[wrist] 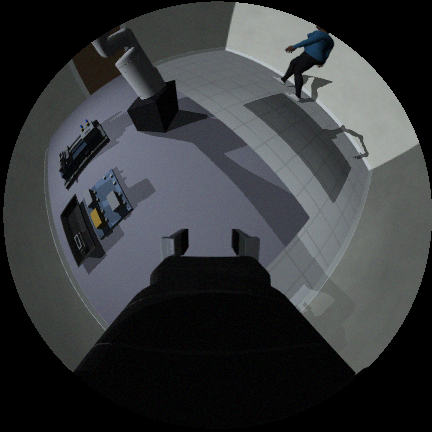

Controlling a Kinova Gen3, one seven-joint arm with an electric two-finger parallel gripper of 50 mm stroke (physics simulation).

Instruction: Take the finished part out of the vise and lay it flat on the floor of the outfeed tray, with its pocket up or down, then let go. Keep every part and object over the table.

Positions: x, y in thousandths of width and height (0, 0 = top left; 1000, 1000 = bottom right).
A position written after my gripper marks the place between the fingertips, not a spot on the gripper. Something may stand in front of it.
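I can see my gripper (485, 550), and there's a blue plate (237, 434) here too.
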